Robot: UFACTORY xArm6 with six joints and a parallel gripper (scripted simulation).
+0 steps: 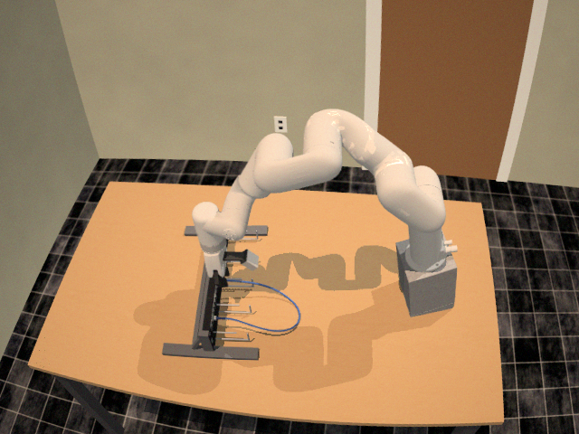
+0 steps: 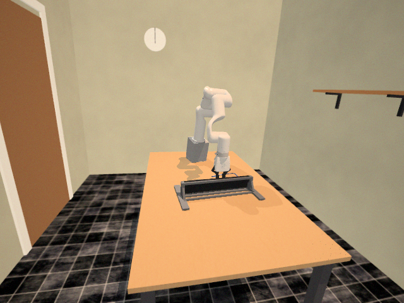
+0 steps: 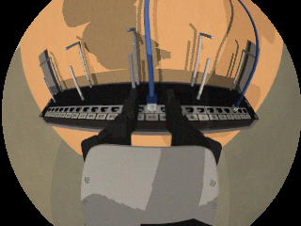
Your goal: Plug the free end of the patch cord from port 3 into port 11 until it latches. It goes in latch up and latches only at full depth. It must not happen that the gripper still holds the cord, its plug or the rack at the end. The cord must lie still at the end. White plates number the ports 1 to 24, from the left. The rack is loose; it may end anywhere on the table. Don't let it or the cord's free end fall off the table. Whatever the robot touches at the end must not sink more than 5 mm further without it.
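My hand is 2 cm short of the plug and 2 cm above it.
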